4 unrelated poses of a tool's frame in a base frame.
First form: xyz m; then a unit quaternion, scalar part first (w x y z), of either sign.
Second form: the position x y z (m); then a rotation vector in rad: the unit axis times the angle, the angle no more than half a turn. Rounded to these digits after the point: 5 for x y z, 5 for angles.
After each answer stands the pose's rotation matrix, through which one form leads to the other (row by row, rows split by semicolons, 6 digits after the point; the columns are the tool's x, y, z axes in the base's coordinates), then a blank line. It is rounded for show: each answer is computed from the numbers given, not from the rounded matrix.
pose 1, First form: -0.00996 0.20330 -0.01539 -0.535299 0.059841 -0.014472 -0.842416
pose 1, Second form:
-0.00996 0.20330 -0.01539 -0.14253 0.03447 2.00652
-0.419748 -0.903621 -0.085328; 0.900157 -0.426491 0.088449; -0.116316 -0.039683 0.992419

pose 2, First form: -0.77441 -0.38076 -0.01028 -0.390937 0.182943 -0.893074 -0.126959
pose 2, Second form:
-0.77441 -0.38076 -0.01028 -0.46476 2.26883 0.32254
-0.627400 -0.426029 0.651819; -0.227497 0.900827 0.369806; -0.744724 0.083729 -0.662099

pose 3, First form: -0.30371 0.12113 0.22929 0.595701 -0.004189 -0.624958 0.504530
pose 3, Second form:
-0.30371 0.12113 0.22929 -0.00973 -1.45136 1.17169
-0.290246 -0.595862 -0.748803; 0.606334 0.490864 -0.625629; 0.740349 -0.635611 0.218820

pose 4, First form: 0.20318 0.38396 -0.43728 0.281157 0.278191 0.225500 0.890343
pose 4, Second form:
0.20318 0.38396 -0.43728 0.74546 0.60427 2.38584
-0.687121 -0.375188 0.622172; 0.626116 -0.740201 0.245114; 0.368569 0.557975 0.743519

